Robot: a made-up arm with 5 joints.
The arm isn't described. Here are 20 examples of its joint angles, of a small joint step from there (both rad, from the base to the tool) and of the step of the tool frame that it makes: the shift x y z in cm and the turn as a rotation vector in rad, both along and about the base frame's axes.
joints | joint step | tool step
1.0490 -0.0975 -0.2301 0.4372 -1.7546 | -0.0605 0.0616 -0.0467 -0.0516 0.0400 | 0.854 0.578 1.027 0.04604 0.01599 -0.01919
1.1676 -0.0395 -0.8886 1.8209 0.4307 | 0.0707 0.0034 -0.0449 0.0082 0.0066 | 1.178 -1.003 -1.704 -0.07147 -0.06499 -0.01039
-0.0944 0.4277 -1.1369 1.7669 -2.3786 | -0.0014 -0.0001 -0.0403 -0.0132 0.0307 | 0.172 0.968 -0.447 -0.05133 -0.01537 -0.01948
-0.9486 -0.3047 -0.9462 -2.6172 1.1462 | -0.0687 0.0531 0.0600 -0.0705 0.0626 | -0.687 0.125 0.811 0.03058 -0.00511 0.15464
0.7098 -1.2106 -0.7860 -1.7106 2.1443 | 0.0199 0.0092 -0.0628 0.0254 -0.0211 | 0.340 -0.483 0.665 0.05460 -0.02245 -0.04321
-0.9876 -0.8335 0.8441 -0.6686 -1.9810 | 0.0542 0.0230 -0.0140 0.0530 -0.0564 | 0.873 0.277 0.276 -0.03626 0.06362 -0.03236
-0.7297 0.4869 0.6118 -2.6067 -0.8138 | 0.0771 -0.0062 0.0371 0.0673 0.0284 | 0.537 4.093 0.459 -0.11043 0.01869 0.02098
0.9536 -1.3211 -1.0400 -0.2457 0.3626 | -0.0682 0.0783 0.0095 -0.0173 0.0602 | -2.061 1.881 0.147 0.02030 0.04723 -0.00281
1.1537 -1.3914 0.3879 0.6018 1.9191 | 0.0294 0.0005 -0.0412 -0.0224 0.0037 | -0.323 -0.085 0.498 -0.00508 -0.01739 0.00388
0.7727 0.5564 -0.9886 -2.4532 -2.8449 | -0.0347 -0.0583 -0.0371 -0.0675 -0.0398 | -2.216 -0.371 0.909 0.03033 -0.01211 0.09080
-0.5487 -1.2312 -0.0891 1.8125 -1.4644 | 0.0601 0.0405 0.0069 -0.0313 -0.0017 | -0.554 -3.974 -0.547 -0.10345 0.00529 0.02428
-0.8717 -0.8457 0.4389 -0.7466 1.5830 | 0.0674 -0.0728 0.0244 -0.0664 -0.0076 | -1.564 1.254 1.428 -0.09822 -0.12882 -0.05144
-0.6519 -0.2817 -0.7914 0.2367 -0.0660 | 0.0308 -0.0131 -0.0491 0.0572 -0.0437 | -2.343 1.967 0.785 -0.01704 0.07385 -0.06687
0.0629 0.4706 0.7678 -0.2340 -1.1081 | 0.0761 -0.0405 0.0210 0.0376 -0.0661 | -0.567 0.449 1.661 -0.10686 -0.08189 0.01855
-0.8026 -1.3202 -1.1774 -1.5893 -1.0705 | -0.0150 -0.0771 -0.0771 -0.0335 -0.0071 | -1.129 2.655 -2.103 0.06139 0.00008 -0.07675
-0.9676 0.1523 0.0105 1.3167 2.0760 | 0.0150 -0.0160 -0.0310 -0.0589 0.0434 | 0.234 -0.105 -0.141 -0.02177 -0.05364 -0.05585
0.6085 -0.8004 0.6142 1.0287 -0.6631 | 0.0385 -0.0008 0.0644 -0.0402 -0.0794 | 2.540 1.440 3.460 -0.16773 0.00668 0.06130
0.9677 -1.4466 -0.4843 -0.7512 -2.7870 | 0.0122 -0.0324 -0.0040 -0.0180 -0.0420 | 0.308 -0.289 -0.768 -0.00363 -0.05880 -0.00083
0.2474 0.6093 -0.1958 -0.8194 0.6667 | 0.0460 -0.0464 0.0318 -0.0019 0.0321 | -0.722 1.235 0.165 0.01705 -0.01891 0.02009
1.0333 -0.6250 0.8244 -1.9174 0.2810 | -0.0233 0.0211 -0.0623 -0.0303 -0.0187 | 0.512 0.787 0.920 0.05236 -0.02403 -0.01455
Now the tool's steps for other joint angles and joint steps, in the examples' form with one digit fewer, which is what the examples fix.
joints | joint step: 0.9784 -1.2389 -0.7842 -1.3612 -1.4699 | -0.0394 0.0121 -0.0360 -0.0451 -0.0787
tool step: -0.69 0.67 -0.79 0.0256 -0.0807 -0.0519
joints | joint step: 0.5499 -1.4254 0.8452 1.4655 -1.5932 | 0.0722 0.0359 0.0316 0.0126 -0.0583
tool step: -0.51 0.35 4.49 -0.1552 0.0239 -0.0373
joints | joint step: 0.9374 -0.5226 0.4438 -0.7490 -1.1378 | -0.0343 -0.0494 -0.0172 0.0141 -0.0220
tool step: -1.25 -2.14 0.98 0.0603 -0.0562 0.0182
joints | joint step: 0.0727 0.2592 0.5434 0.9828 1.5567 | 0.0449 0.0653 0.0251 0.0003 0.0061
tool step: 1.16 0.95 1.51 -0.0504 0.0591 0.0143
